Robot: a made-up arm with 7 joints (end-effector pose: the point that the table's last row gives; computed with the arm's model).
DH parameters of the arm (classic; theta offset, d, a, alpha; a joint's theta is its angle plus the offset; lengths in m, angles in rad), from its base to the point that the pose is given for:
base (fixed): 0 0.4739 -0.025 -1.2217
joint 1: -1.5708 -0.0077 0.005 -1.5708
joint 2: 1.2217 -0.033 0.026 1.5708
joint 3: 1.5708 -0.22 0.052 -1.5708
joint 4: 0 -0.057 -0.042 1.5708
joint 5: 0 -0.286 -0.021 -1.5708
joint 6: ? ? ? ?
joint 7: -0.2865 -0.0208 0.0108 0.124
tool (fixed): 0.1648 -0.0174 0 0
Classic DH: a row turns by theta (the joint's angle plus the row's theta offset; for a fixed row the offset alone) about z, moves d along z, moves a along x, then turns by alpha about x.
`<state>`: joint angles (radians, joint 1 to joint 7).
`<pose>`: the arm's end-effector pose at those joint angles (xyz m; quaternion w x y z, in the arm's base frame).
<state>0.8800 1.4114 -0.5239 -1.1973 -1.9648 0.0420 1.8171</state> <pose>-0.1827 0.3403 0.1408 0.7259 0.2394 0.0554 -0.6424</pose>
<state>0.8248 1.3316 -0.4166 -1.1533 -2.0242 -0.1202 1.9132</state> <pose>-0.1507 0.3403 0.1270 0.7732 0.2476 0.0699 -0.5796</pose>
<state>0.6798 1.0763 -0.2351 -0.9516 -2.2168 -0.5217 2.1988</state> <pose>-0.1281 0.3221 0.0919 0.8909 0.2188 0.1642 -0.3625</pose>
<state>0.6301 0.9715 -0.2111 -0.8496 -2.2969 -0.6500 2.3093</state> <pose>-0.1401 0.3024 0.0737 0.9160 0.1879 0.2211 -0.2769</pose>
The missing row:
joint 6: 0 -0.014 0.027 1.5708
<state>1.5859 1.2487 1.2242 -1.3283 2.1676 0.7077 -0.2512</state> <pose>0.0206 0.4596 0.4778 0.8364 0.1947 -0.3713 0.3530</pose>
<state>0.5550 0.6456 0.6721 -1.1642 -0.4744 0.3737 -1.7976</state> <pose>0.0195 0.3660 0.1378 0.4206 0.3988 0.3801 -0.7208</pose>
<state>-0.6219 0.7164 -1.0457 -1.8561 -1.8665 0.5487 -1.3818</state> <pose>0.2599 -0.2196 0.2137 0.4992 -0.8104 -0.0478 0.3028</pose>
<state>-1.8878 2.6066 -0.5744 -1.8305 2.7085 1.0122 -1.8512</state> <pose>0.0120 0.1554 0.8182 0.1538 0.5321 -0.6058 -0.5712</pose>
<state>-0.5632 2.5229 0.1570 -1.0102 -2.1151 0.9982 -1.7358</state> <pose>0.0663 0.1948 0.9315 0.1102 -0.0666 -0.9184 -0.3741</pose>
